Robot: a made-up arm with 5 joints.
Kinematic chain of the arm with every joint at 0, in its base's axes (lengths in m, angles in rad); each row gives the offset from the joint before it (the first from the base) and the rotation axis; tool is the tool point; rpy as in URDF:
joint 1: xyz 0.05 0 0.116 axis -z
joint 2: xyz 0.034 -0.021 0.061 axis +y
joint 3: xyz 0.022 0 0.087 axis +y
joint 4: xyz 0.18 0 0.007 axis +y
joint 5: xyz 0.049 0.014 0 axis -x
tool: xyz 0 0 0 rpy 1.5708 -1.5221 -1.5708
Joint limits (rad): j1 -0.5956..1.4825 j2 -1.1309..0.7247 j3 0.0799..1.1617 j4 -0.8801..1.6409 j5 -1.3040..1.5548
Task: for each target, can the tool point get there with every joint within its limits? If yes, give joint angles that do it. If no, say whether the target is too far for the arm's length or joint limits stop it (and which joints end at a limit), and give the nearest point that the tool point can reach.
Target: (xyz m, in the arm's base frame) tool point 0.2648 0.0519 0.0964
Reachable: yes | joints -0.2687 0.3366 0.3386 1.0496 1.1440
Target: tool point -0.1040 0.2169 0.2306
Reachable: no: joint limits stop it (at a limit: joint 1, joint 2, joint 4) | nearest point 0.1739 0.0755 0.2135 | short by 0.312 m
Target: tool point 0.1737 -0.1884 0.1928
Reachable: yes | joints 0.9589 -0.2349 0.4210 1.1393 0.0787
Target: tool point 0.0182 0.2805 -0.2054
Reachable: no: too far | nearest point 0.1535 0.0617 -0.0013 | short by 0.328 m
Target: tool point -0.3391 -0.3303 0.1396
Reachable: no: too far | nearest point 0.0690 -0.2942 0.1396 | short by 0.410 m
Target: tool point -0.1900 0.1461 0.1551
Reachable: no: joint limits stop it (at a limit: joint 1, joint 2, joint 3, joint 4) | nearest point 0.0442 -0.0141 0.0727 | short by 0.295 m
